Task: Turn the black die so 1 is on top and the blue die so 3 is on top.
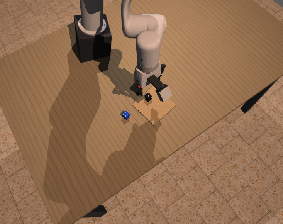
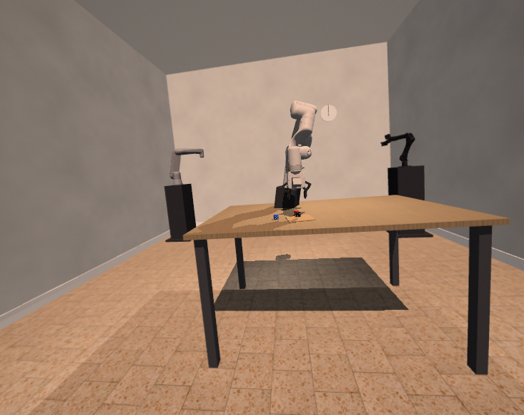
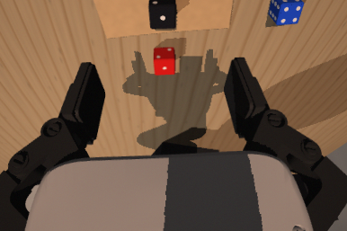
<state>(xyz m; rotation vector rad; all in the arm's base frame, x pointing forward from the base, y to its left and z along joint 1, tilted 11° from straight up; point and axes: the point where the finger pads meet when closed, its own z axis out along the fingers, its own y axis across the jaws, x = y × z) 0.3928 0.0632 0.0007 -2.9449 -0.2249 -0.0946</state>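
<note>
The blue die lies 2 cm ahead of my hand, 13 cm to the right of it and 10 cm below it. The rest, counted from my hand: tan mat: 4 cm ahead, 1 cm to the left, 11 cm below; then red die: 7 cm behind, 1 cm to the right, 10 cm below; then black die: 10 cm below.
</note>
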